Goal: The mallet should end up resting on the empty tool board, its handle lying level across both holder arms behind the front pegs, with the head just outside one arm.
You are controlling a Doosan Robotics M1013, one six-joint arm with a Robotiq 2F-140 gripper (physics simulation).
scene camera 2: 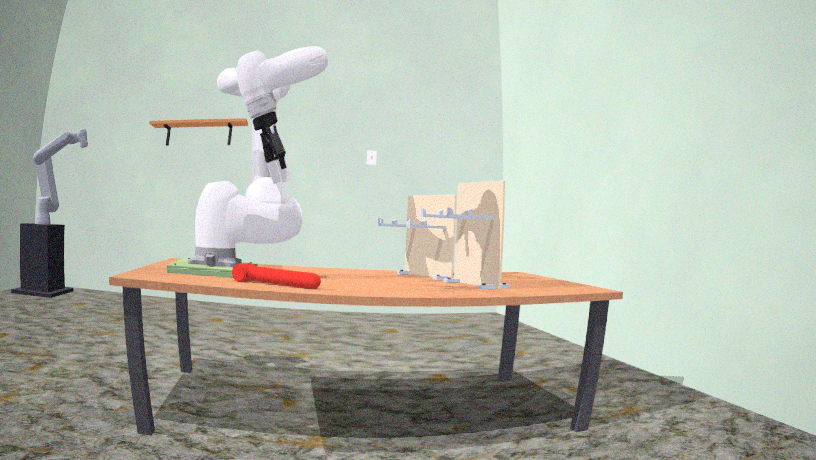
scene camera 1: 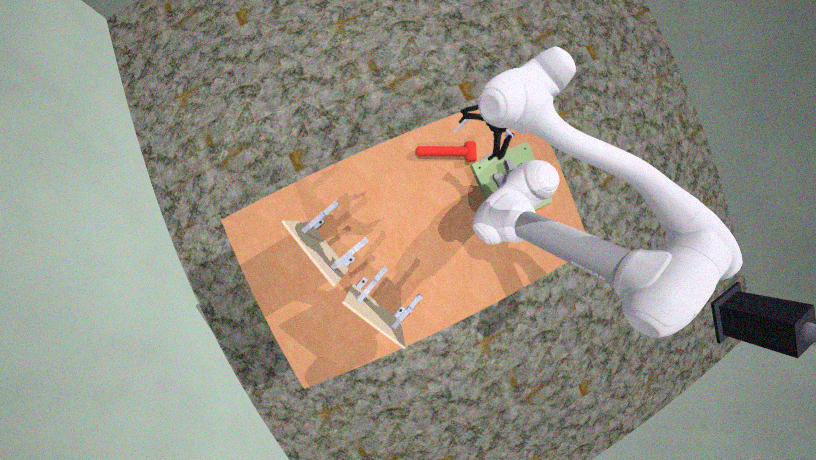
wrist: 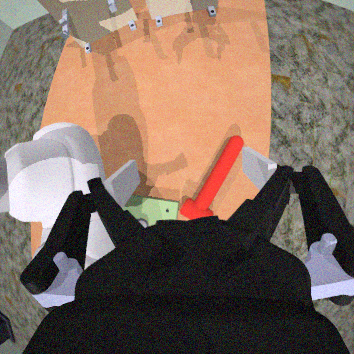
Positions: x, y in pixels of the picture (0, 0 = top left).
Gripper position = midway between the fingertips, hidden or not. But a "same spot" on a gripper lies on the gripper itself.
gripper: scene camera 2 282, 182; scene camera 1; wrist
red mallet: scene camera 2; scene camera 1; wrist 191, 208
same spot on red mallet: point(scene camera 1: 469, 150) = point(scene camera 2: 247, 264)
same spot on gripper: point(scene camera 1: 497, 152) = point(wrist: 94, 204)
